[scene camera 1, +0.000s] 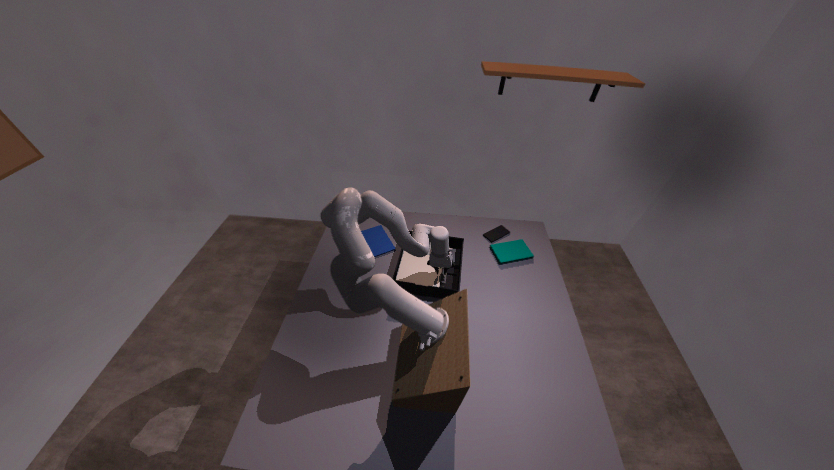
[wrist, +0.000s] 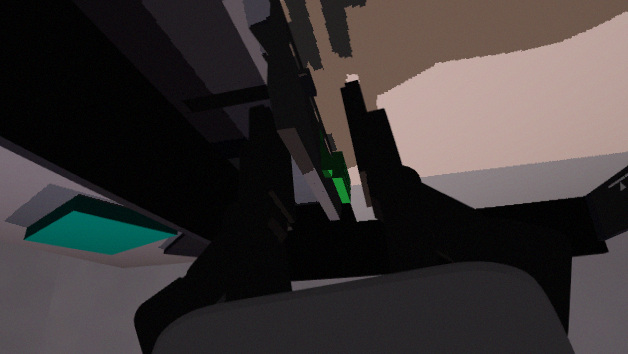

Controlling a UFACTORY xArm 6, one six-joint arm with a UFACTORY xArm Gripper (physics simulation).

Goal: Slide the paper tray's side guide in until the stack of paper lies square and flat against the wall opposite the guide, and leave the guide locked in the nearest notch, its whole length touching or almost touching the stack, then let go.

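Frame: origin at the arm's base, x ahead, y left, z up, level; metres.
Seen in the pictures: gripper, fingertip midpoint: (scene camera 1: 441,272) (wrist: 312,117); arm's base, origin of the base link: (scene camera 1: 434,325).
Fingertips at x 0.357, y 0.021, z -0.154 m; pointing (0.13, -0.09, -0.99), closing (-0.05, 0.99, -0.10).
Observation:
Pixels of each thing's middle, then the offset from my fingertips to it. "*": a spot on its surface instead.
- black paper tray, body centre: (wrist: 444,142) (scene camera 1: 430,262) 0.053 m ahead, 0.065 m left, 0.010 m down
- paper, body centre: (wrist: 516,104) (scene camera 1: 421,263) 0.048 m ahead, 0.107 m left, 0.027 m down
- side guide, surface spot: (wrist: 311,175) * 0.011 m ahead, 0.003 m right, 0.021 m up
- green part, surface spot: (wrist: 341,189) * 0.022 m ahead, 0.008 m left, 0.024 m up
- blue book, body centre: (scene camera 1: 375,240) 0.170 m ahead, 0.392 m left, 0.054 m down
- teal book, body centre: (wrist: 98,231) (scene camera 1: 511,251) 0.265 m ahead, 0.349 m right, 0.049 m down
- small black item, body centre: (wrist: 195,245) (scene camera 1: 496,233) 0.393 m ahead, 0.267 m right, 0.054 m down
The black paper tray (scene camera 1: 448,292) (wrist: 115,120) stands on the table under my wrist. The pale stack of paper (scene camera 1: 413,266) (wrist: 500,110) lies in it, partly in shadow. The side guide (wrist: 311,175) is a long dark strip with a lighter top edge, running beside the stack in the wrist view. A green part (wrist: 341,189) shows at the guide's near end. My gripper (scene camera 1: 441,279) (wrist: 312,117) is partly open, one dark finger on each side of the guide, the right one over the paper side, with nothing gripped. The fingers hide part of the line between guide and stack; its exact contact is unclear.
A wooden box (scene camera 1: 440,356) stands at the tray's front end. A blue book (scene camera 1: 378,240) lies left of the tray. A teal book (scene camera 1: 511,251) (wrist: 100,232) and a small black item (scene camera 1: 496,233) lie to its right. A shelf (scene camera 1: 560,73) hangs on the back wall.

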